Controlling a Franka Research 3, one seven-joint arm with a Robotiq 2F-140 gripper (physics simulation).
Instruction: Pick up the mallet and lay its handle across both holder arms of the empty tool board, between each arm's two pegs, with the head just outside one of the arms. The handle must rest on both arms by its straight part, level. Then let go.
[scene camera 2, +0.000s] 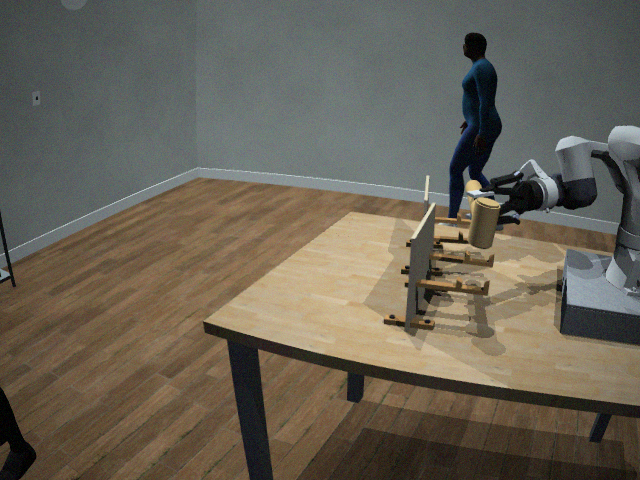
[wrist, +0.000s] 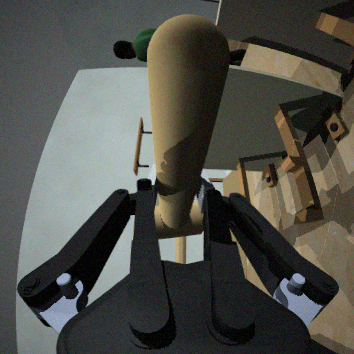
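Note:
The mallet is held in the air, its pale wooden head (scene camera 2: 483, 224) (wrist: 196, 228) hanging roughly upright at the near end. Its handle (scene camera 2: 472, 187) (wrist: 187, 95) runs away behind the head in the scene view and fills the upper middle of the wrist view. My gripper (scene camera 2: 480, 196) (wrist: 176, 174) is shut on the handle close to the head, which partly hides the fingers. The near tool board (scene camera 2: 419, 258) stands upright with two holder arms (scene camera 2: 449, 286) (scene camera 2: 460, 258), both bare. The head is above and behind these arms in the picture. Contact with any arm cannot be told.
A second board (scene camera 2: 427, 192) stands behind the near one, with its own arms (scene camera 2: 448, 239). Holder arms (wrist: 309, 192) also show at the right of the wrist view. The boards stand on the wooden table (scene camera 2: 310, 289). A person (scene camera 2: 480, 103) stands behind the table.

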